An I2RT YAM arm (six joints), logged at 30 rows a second.
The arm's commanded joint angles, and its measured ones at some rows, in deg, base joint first. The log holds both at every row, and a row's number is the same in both.
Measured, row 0:
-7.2, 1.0, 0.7, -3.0, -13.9, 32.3
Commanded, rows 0 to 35:
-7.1, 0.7, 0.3, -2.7, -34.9, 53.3
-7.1, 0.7, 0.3, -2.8, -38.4, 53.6
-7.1, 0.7, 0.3, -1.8, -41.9, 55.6
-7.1, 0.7, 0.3, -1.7, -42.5, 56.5
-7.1, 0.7, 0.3, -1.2, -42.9, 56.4
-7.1, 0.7, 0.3, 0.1, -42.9, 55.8
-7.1, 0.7, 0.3, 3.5, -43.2, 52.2
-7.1, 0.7, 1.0, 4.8, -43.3, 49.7
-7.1, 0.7, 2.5, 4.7, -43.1, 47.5
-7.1, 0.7, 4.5, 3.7, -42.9, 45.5
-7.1, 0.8, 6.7, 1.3, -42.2, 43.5
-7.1, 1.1, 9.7, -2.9, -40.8, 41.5
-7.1, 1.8, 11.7, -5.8, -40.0, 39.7
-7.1, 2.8, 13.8, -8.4, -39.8, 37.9
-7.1, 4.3, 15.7, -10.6, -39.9, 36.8
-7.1, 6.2, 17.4, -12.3, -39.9, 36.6
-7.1, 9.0, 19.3, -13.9, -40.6, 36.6
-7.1, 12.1, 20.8, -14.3, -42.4, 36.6
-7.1, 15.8, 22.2, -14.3, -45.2, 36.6
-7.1, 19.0, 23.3, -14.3, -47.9, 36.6
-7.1, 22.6, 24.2, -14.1, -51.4, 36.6
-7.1, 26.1, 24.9, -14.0, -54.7, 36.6
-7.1, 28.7, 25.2, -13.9, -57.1, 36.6
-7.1, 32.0, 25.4, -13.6, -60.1, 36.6
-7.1, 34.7, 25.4, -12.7, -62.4, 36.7
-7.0, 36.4, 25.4, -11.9, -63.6, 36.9
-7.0, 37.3, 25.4, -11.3, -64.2, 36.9
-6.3, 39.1, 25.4, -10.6, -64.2, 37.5
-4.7, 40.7, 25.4, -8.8, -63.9, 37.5
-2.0, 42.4, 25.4, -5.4, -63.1, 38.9
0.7, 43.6, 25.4, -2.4, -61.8, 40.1
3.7, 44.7, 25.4, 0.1, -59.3, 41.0
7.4, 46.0, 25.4, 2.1, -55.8, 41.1
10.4, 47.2, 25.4, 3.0, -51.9, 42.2
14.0, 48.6, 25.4, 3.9, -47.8, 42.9
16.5, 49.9, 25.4, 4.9, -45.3, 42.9
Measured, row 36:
11.5, 47.7, 24.2, 3.5, -54.3, 41.6
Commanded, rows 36 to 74:
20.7, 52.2, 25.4, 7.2, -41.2, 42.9
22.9, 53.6, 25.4, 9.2, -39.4, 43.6
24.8, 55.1, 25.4, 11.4, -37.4, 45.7
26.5, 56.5, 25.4, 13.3, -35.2, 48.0
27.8, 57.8, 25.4, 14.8, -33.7, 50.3
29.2, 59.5, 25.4, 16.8, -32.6, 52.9
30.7, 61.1, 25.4, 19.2, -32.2, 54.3
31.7, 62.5, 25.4, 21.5, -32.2, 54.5
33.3, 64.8, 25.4, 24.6, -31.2, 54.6
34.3, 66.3, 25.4, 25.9, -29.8, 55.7
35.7, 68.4, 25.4, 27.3, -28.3, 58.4
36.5, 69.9, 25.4, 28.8, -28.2, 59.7
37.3, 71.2, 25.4, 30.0, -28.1, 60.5
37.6, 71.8, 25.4, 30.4, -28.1, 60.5
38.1, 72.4, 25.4, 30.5, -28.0, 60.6
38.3, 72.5, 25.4, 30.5, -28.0, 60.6
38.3, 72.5, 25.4, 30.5, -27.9, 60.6
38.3, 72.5, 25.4, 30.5, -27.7, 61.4
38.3, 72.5, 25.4, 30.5, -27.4, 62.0
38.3, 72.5, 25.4, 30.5, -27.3, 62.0
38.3, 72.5, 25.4, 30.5, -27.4, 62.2
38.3, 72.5, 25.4, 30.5, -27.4, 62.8
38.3, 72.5, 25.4, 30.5, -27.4, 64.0
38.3, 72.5, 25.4, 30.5, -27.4, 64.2
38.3, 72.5, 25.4, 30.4, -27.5, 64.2
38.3, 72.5, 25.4, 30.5, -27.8, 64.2
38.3, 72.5, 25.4, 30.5, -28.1, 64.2
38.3, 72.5, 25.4, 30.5, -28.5, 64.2
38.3, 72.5, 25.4, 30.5, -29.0, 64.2
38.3, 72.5, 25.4, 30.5, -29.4, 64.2
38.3, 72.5, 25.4, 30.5, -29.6, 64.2
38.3, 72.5, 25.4, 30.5, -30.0, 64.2
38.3, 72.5, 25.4, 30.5, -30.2, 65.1
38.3, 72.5, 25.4, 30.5, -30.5, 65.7
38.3, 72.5, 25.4, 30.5, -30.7, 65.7
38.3, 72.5, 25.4, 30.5, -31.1, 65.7
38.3, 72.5, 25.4, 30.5, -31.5, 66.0
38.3, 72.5, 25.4, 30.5, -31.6, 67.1
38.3, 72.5, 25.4, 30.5, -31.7, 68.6
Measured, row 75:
37.9, 72.3, 24.6, 30.1, -30.5, 66.1
